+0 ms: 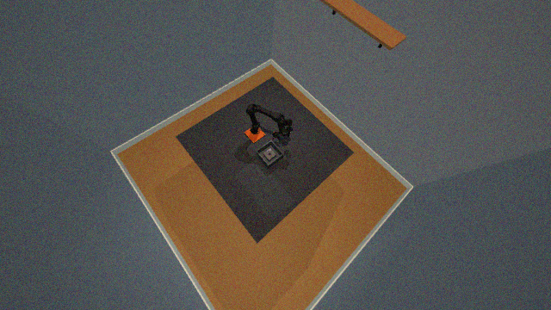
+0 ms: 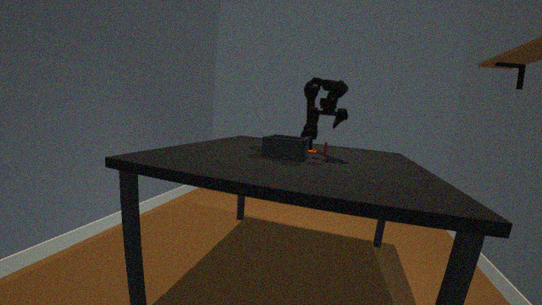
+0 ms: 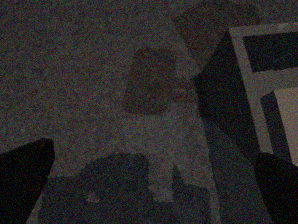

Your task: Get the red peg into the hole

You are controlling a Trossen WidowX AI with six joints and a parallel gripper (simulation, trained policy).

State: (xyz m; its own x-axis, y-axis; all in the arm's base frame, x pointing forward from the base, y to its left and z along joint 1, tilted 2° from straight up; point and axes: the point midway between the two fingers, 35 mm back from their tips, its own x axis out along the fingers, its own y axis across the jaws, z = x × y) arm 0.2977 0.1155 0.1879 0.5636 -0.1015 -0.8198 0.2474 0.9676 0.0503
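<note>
My gripper tip is 150 mm past the red peg, 10 mm to the right of it and 120 mm above it. Also, from my gripper tip: light plate: 170 mm to the right, 120 mm below; then grey box: 170 mm to the right, 140 mm below.
</note>
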